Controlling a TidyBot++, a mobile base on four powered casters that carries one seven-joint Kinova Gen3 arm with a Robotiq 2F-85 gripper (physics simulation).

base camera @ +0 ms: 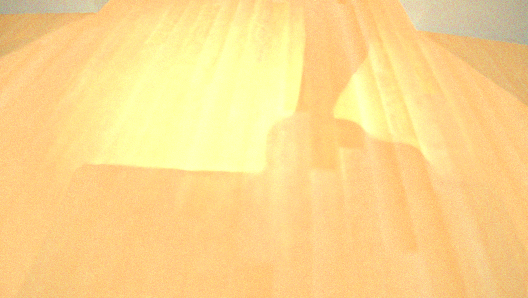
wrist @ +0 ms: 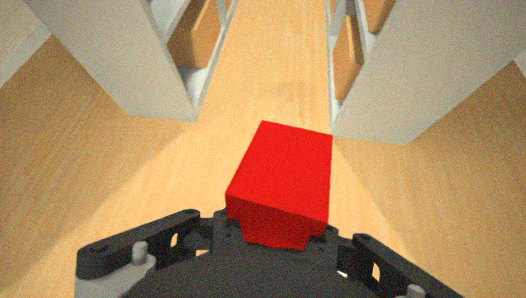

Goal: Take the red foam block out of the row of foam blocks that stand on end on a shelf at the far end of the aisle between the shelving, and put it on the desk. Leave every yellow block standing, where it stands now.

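Frame: origin at the arm's base, x ahead, y left, z up, level; metres.
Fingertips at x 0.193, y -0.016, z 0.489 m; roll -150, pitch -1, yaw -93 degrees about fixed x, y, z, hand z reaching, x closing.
Note:
A point is followed by its place in that frame.
The red foam block (wrist: 287, 172) @(y -0.018, x 0.200, z 0.564 m) is between the fingers of my gripper (wrist: 274, 214) @(y -0.016, x 0.193, z 0.489 m) in the wrist view, held up above the wooden floor. It sits slightly turned, with its top face and near face showing. The gripper is shut on it. The yellow blocks and the desk do not show in either view. The gripper does not show in the base camera view, where a robot-like shadow lies on the floor.
The grey end of the left shelving (wrist: 120, 60) @(y 0.692, x 0.884, z 0.036 m) and that of the right shelving (wrist: 425, 70) @(y -0.565, x 0.834, z 0.123 m) stand ahead in the wrist view, with brown boxes inside. Wooden floor (base camera: 175, 225) @(y 0.115, x 0.289, z -0.397 m) (wrist: 270, 65) @(y 0.042, x 1.428, z -0.397 m) runs between them and out to both sides.

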